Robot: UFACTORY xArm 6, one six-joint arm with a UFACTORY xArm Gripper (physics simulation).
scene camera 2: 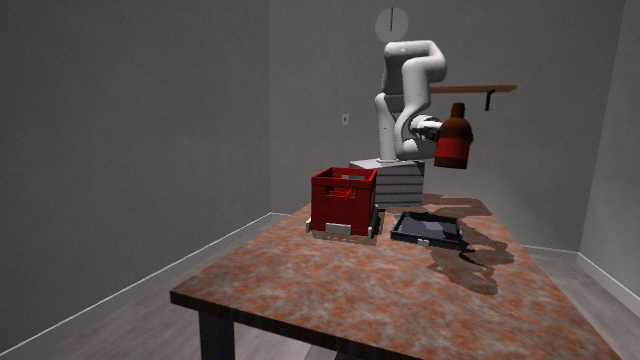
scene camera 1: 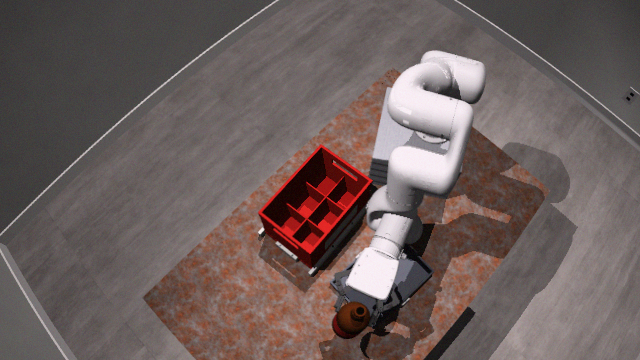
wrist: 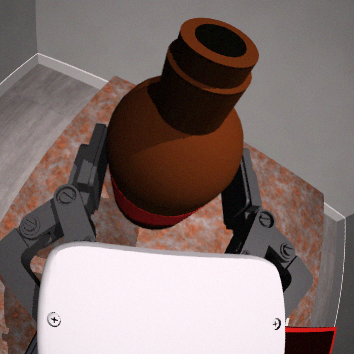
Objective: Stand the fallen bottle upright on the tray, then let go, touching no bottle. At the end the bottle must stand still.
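Pixels of known places: gripper, fingertip midpoint: (scene camera 2: 454, 137) (scene camera 1: 352, 319) (wrist: 169, 150); arm's base, link origin: (scene camera 2: 390, 160).
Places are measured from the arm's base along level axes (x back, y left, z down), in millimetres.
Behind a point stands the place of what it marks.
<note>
The brown bottle with a red label (scene camera 1: 350, 322) @[x -634, y 167, z -167 mm] (scene camera 2: 452, 149) @[x -658, y 156, z -95 mm] (wrist: 175, 175) @[x -584, y 161, z -154 mm] is in the air, high above the table, neck up. In scene camera 2 it leans slightly, its neck to the right of its base. My gripper (scene camera 1: 356, 314) @[x -619, y 164, z -121 mm] (scene camera 2: 454, 134) @[x -619, y 164, z -121 mm] (wrist: 169, 150) @[x -619, y 164, z -121 mm] is shut on the bottle's body, one finger on each side. The dark grey tray (scene camera 1: 417, 272) @[x -342, y 216, z 182 mm] (scene camera 2: 440, 243) @[x -553, y 168, z 176 mm] lies on the table, partly hidden by the arm in scene camera 1, where the bottle appears past its lower edge. The tray does not show in the wrist view, where table shows below the bottle.
A red crate with compartments (scene camera 1: 316, 252) @[x -509, y -38, z 55 mm] (scene camera 2: 342, 212) @[x -532, y -121, z 120 mm] (wrist: 310, 329) @[x -530, y -142, z 13 mm] stands on the table beside the tray. The arm's grey base block (scene camera 1: 387, 135) @[x -110, y -95, z 16 mm] (scene camera 2: 400, 185) @[x -131, y 54, z 93 mm] stands behind them. A wooden shelf (scene camera 2: 480, 89) is on the back wall. The mottled tabletop (scene camera 1: 220, 300) @[x -787, y -187, z 188 mm] (scene camera 2: 350, 285) @[x -830, y -43, z 188 mm] surrounds the tray.
</note>
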